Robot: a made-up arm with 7 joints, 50 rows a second.
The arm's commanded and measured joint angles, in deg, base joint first. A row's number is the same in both.
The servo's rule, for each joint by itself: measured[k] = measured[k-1] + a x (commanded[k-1-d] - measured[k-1]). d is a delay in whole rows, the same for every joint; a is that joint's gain. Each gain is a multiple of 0.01, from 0.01 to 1. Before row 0 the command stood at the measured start. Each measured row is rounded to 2 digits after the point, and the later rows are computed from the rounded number. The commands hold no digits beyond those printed.
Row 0, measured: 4.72 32.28 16.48 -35.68 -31.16 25.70 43.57
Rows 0 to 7, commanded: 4.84 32.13 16.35 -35.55 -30.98 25.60 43.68; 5.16 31.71 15.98 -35.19 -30.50 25.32 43.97; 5.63 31.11 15.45 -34.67 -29.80 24.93 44.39; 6.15 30.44 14.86 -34.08 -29.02 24.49 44.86; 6.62 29.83 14.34 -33.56 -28.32 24.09 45.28; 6.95 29.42 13.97 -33.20 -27.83 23.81 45.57; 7.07 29.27 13.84 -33.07 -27.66 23.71 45.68; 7.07 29.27 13.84 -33.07 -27.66 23.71 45.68
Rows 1 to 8, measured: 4.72 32.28 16.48 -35.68 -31.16 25.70 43.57; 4.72 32.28 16.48 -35.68 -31.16 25.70 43.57; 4.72 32.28 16.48 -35.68 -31.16 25.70 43.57; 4.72 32.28 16.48 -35.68 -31.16 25.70 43.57; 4.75 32.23 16.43 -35.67 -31.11 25.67 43.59; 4.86 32.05 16.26 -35.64 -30.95 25.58 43.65; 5.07 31.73 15.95 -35.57 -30.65 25.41 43.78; 5.36 31.29 15.54 -35.47 -30.23 25.17 43.96
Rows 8 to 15, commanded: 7.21 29.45 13.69 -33.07 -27.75 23.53 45.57; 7.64 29.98 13.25 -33.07 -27.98 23.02 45.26; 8.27 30.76 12.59 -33.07 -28.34 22.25 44.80; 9.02 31.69 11.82 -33.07 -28.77 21.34 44.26; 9.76 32.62 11.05 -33.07 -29.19 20.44 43.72; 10.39 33.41 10.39 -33.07 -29.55 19.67 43.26; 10.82 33.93 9.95 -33.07 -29.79 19.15 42.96; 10.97 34.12 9.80 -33.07 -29.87 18.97 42.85
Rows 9 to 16, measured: 5.70 30.79 15.08 -35.34 -29.73 24.89 44.18; 6.04 30.32 14.66 -35.19 -29.24 24.61 44.42; 6.32 29.96 14.35 -35.04 -28.83 24.38 44.63; 6.52 29.73 14.16 -34.90 -28.53 24.21 44.81; 6.71 29.63 13.98 -34.77 -28.33 24.03 44.94; 6.96 29.75 13.70 -34.65 -28.24 23.77 44.99; 7.31 30.09 13.28 -34.54 -28.27 23.37 44.96; 7.77 30.63 12.73 -34.44 -28.40 22.84 44.84
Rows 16 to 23, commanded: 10.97 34.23 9.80 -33.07 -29.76 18.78 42.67; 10.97 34.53 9.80 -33.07 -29.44 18.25 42.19; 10.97 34.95 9.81 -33.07 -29.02 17.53 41.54; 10.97 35.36 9.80 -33.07 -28.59 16.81 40.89; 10.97 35.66 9.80 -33.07 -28.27 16.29 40.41; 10.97 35.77 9.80 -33.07 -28.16 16.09 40.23; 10.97 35.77 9.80 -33.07 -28.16 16.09 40.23; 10.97 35.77 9.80 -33.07 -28.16 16.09 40.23
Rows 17 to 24, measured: 8.31 31.31 12.09 -34.34 -28.61 22.22 44.65; 8.87 32.02 11.44 -34.25 -28.85 21.56 44.41; 9.40 32.67 10.87 -34.17 -29.09 20.93 44.16; 9.82 33.16 10.46 -34.09 -29.29 20.42 43.94; 10.13 33.52 10.21 -34.02 -29.41 19.99 43.72; 10.36 33.86 10.05 -33.95 -29.42 19.54 43.46; 10.52 34.23 9.96 -33.89 -29.32 19.02 43.13; 10.64 34.61 9.90 -33.83 -29.13 18.45 42.75
